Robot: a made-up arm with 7 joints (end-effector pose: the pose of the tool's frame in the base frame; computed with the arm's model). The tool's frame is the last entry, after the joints. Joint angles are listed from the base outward.
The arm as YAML. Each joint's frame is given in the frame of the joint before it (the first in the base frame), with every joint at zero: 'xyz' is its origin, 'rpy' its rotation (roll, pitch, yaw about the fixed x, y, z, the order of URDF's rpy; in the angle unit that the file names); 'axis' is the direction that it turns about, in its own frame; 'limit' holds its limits. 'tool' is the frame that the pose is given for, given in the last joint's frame.
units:
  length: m
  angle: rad
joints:
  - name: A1
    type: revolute
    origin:
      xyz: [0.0, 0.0, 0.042]
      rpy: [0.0, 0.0, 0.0]
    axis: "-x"
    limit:
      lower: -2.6
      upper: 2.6
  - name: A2
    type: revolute
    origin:
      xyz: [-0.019, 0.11, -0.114]
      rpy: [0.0, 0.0, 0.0]
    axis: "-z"
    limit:
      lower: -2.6
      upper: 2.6
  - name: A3
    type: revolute
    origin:
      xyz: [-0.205, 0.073, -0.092]
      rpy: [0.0, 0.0, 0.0]
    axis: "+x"
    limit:
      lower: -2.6
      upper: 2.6
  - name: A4
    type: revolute
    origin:
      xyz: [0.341, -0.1, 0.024]
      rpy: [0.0, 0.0, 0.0]
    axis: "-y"
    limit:
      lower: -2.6
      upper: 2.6
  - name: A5
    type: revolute
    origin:
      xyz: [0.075, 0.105, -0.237]
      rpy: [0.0, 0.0, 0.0]
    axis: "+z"
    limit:
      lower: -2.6
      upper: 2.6
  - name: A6
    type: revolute
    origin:
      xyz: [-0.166, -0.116, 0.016]
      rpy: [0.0, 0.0, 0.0]
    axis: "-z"
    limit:
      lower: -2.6
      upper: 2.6
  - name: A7
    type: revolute
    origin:
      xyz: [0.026, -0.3, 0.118]
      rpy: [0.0, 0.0, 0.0]
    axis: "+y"
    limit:
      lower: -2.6
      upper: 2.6
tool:
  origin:
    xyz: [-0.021, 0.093, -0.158]
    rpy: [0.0, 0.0, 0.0]
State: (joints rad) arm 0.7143 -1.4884 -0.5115 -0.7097 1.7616 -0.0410 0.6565
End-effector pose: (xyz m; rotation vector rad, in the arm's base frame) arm 0.2944 -0.0091 -0.6037 1.0891 -1.6673 -1.7063
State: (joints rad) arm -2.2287 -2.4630 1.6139 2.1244 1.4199 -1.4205 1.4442
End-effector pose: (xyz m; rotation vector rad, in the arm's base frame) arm 0.1432 -0.0358 0.4820 0.6385 -2.0618 -0.3453
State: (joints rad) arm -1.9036 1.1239 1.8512 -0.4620 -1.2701 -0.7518 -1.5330
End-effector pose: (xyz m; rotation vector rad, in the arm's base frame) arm 0.1738 0.2551 0.2827 -1.3581 -1.0735 2.3634
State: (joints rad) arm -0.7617 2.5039 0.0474 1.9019 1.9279 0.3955 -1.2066
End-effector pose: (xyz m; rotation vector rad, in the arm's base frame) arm -0.0878 -0.2571 0.2226 -1.0339 -0.1556 0.3511
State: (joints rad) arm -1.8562 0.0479 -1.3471 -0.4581 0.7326 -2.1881 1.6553
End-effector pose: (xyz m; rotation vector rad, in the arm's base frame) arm 0.2640 0.1953 0.1429 -1.4291 -0.3174 2.3377
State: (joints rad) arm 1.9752 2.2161 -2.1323 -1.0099 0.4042 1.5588 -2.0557
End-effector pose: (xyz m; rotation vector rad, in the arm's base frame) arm 0.2900 0.1249 0.1430 1.4177 -1.5917 1.1358
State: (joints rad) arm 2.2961 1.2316 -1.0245 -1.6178 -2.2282 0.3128 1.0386
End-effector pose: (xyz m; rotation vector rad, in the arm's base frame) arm 0.2293 -0.6069 0.2706 -0.9679 1.5664 0.6930
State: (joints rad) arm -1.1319 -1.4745 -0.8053 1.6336 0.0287 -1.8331 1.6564
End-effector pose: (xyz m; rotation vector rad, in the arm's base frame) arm -0.0747 0.0907 0.3435 -1.1370 -1.4698 -0.6094
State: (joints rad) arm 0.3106 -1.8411 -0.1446 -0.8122 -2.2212 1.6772 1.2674
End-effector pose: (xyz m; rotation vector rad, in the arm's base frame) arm -0.3734 0.1052 -0.5586 0.7750 -0.3569 -1.4783
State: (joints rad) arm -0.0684 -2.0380 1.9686 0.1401 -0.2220 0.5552 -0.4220
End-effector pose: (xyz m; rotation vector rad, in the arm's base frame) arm -0.3750 -0.0819 -0.3188 0.5708 1.5707 0.5939
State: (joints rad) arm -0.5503 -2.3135 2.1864 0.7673 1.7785 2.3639 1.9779
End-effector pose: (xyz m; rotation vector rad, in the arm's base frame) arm -0.2747 0.2997 -0.2638 0.1171 -1.9687 -1.3146
